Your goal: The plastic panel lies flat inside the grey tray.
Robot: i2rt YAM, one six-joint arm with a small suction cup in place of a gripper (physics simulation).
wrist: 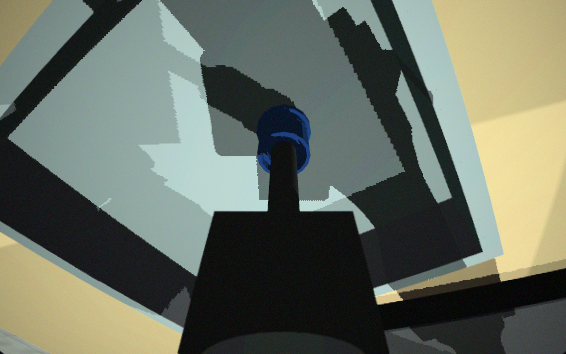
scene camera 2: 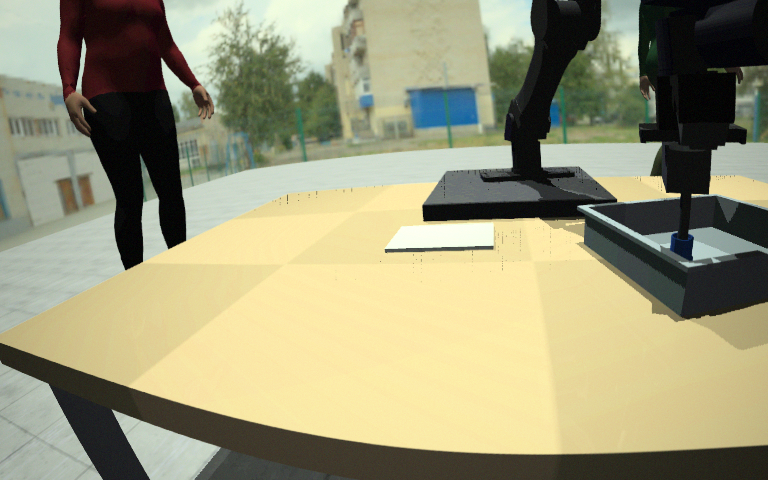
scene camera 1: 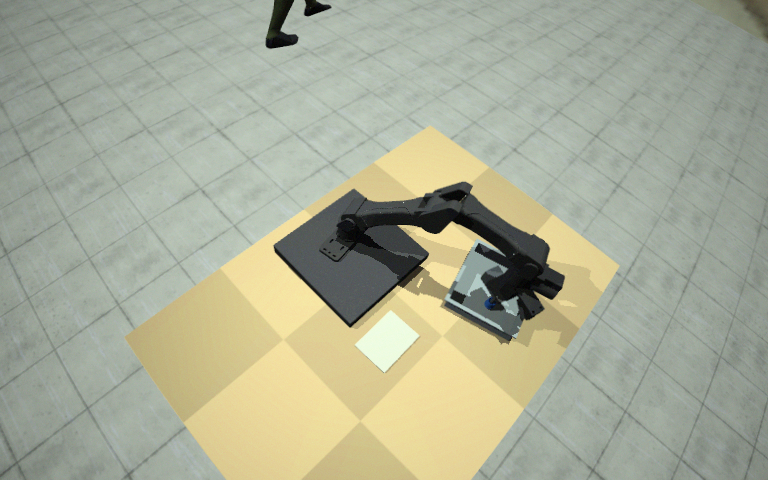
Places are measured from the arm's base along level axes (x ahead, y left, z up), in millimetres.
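Pixels of known places: hand, tool point: (wrist: 283, 130) (scene camera 1: 489, 304); arm's base, link origin: (scene camera 2: 527, 176) (scene camera 1: 347, 234).
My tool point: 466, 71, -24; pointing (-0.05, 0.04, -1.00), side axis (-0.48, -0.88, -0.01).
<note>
For each thing: its middle in the pictures, then the offset to it from my tool point, as dx, dy, dz. "pt": a spot on its surface instead. Level surfaces: height alone.
- thin white rectangle, surface spot: (scene camera 2: 444, 236) (scene camera 1: 390, 341) pt -176, -265, -6
- grey tray, body centre: (wrist: 229, 191) (scene camera 2: 704, 240) (scene camera 1: 492, 289) -14, +43, +14
- table, surface height: dz -11
The plastic panel, a thin white rectangle (scene camera 1: 387, 341) (scene camera 2: 444, 236), lies flat on the table, outside the tray and apart from it. It does not show in the wrist view. The grey tray (scene camera 1: 470, 315) (scene camera 2: 628, 260) (wrist: 460, 145) stands to its right, upright, with patchy shadows on its floor. My gripper, a blue suction cup (scene camera 1: 490, 303) (scene camera 2: 681, 247) (wrist: 283, 135) on a black rod, points down within the tray's outline, close to the near rim in the scene camera 2 view. Nothing hangs from it. The cup's exact height over the tray floor is hard to tell.
The arm stands on a black base plate (scene camera 1: 339, 288) (scene camera 2: 509, 211), behind the panel in the scene camera 2 view. The table (scene camera 1: 254, 396) (scene camera 2: 339, 339) has a tan checker pattern. A person in a red top (scene camera 2: 124, 50) stands beyond the table. Another person is partly hidden behind the arm.
</note>
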